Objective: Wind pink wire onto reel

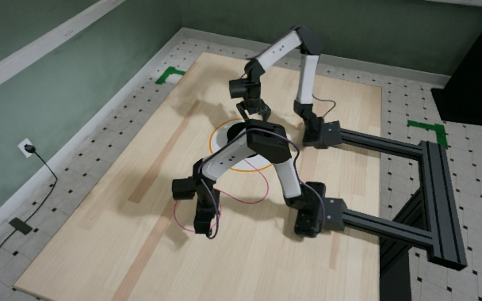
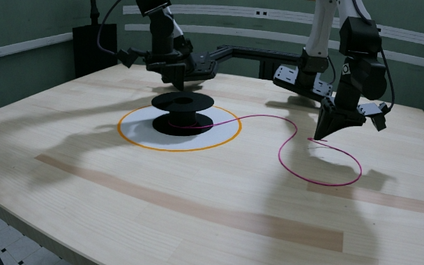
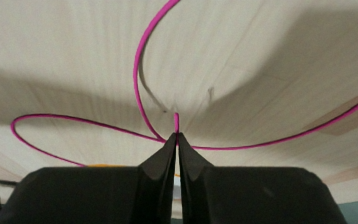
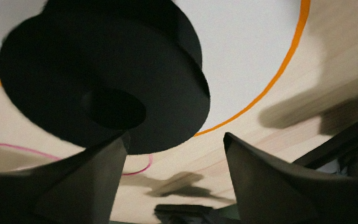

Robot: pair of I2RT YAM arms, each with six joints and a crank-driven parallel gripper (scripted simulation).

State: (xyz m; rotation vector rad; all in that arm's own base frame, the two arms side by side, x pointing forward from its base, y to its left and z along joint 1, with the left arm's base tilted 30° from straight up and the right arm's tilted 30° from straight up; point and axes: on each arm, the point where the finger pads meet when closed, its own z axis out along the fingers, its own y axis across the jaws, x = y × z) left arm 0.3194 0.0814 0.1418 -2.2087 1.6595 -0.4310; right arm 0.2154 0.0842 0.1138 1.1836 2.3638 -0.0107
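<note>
Now: right hand 60 mm above the black reel, 40 mm short of it and 30 mm to the right of it. From my right hand the other things lie so: orange painted ring: 90 mm below, 40 mm ahead, 20 mm to the left.
</note>
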